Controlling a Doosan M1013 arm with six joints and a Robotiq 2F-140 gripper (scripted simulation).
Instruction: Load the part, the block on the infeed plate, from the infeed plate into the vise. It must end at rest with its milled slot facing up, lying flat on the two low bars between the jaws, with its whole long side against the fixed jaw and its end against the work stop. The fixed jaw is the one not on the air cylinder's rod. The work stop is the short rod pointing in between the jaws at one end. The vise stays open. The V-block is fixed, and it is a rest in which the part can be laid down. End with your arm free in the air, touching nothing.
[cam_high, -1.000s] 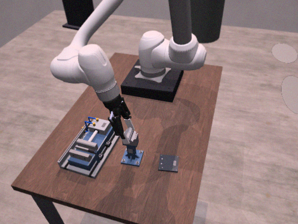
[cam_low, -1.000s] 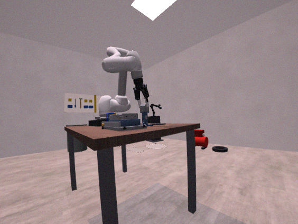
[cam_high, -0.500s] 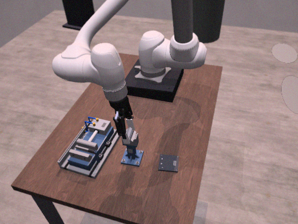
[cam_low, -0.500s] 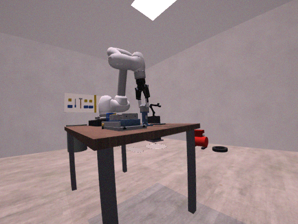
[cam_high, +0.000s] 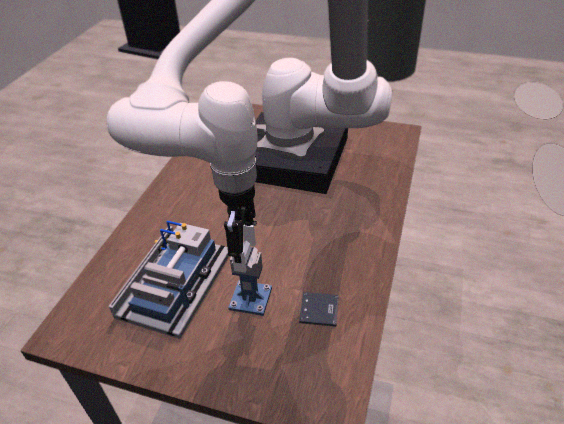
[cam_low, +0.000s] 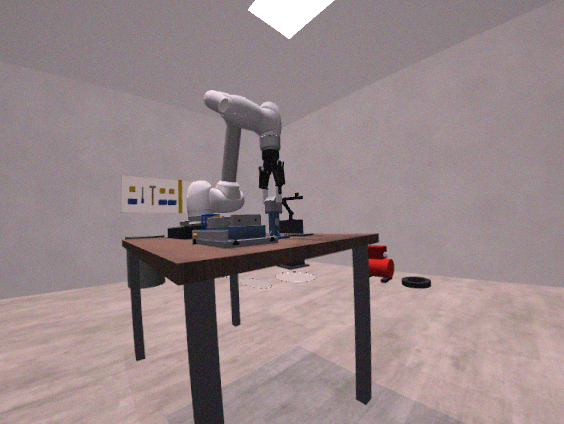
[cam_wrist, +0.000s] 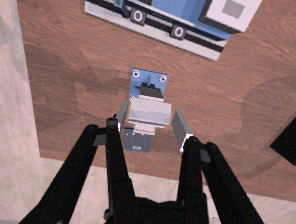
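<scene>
Now: hand 20 mm above the part. From my hand the other things lie so: air cylinder (210 mm to the right, 100 mm below, 50 mm behind); work stop (140 mm to the right, 110 mm ahead, 90 mm below); moving jaw (190 mm to the right, 100 mm below, 80 mm ahead).
</scene>
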